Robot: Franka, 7 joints.
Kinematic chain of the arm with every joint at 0, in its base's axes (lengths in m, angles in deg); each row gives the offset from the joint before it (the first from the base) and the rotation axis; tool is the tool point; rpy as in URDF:
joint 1: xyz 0 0 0.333 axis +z
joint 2: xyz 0 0 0 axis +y
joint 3: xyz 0 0 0.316 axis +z
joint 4: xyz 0.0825 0 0 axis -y
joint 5: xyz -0.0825 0 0.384 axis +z
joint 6: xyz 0 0 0 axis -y
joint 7: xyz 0.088 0 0 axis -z
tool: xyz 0 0 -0.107 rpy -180 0 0
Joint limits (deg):
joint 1: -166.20..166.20
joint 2: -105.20..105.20
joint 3: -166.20..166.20
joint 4: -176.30..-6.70
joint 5: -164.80..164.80
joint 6: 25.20..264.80
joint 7: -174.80..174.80
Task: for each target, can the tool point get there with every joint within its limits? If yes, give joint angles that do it. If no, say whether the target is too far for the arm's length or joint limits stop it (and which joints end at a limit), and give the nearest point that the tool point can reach.
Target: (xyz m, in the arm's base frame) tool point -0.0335 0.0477 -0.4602
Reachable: no: joint limits stop it (at a limit: joint 2) | nearest point -0.0602 0.0858 -0.3299 | short by 0.138 m
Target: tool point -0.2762 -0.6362 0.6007
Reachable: yes | joints 115.04 -26.14 118.12 -86.70 133.98 131.94 -93.31
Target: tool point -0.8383 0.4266 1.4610
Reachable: no: too far | nearest point -0.4897 0.2492 0.9919 | short by 0.611 m
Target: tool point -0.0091 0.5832 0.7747
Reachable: yes | joints 18.82 24.05 100.62 -77.74 -74.12 100.09 92.11
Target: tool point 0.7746 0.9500 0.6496
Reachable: no: too far | nearest point 0.5249 0.6438 0.5475 | short by 0.408 m
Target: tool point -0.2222 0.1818 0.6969
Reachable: yes | joints 118.14 -61.15 11.93 -147.45 -23.82 156.63 59.46
